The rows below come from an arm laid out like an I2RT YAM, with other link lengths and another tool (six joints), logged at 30 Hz.
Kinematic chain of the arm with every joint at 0, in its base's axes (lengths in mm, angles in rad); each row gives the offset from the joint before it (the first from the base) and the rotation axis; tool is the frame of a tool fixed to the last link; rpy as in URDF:
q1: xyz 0 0 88.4 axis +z
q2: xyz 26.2 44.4 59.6 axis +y
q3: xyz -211.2 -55 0 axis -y
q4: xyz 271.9 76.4 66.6 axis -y
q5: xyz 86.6 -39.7 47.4 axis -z
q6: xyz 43.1 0 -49 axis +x
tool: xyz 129 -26 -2 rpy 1.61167 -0.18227 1.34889
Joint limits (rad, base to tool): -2.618..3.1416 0..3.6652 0..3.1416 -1.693..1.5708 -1.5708..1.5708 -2.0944..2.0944
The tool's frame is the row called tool.
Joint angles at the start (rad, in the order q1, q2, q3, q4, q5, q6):
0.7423, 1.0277, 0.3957, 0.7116, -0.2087, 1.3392
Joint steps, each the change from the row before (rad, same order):
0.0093, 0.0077, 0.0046, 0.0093, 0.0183, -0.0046
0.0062, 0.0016, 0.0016, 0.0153, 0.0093, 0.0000
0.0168, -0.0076, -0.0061, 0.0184, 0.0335, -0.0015
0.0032, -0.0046, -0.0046, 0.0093, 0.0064, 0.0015
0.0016, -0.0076, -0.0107, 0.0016, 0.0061, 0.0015
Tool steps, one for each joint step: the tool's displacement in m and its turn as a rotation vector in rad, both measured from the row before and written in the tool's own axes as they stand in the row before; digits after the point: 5 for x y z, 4 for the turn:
0.00189, -0.00047, 0.00103, -0.0102, 0.0058, -0.0029
0.00423, -0.00078, -0.00010, -0.0043, 0.0150, -0.0014
0.00476, -0.00142, -0.00158, -0.0180, 0.0191, 0.0010
0.00185, -0.00032, -0.00103, -0.0035, 0.0091, 0.0013
-0.00216, -0.00005, -0.00149, -0.0039, -0.0017, 0.0028

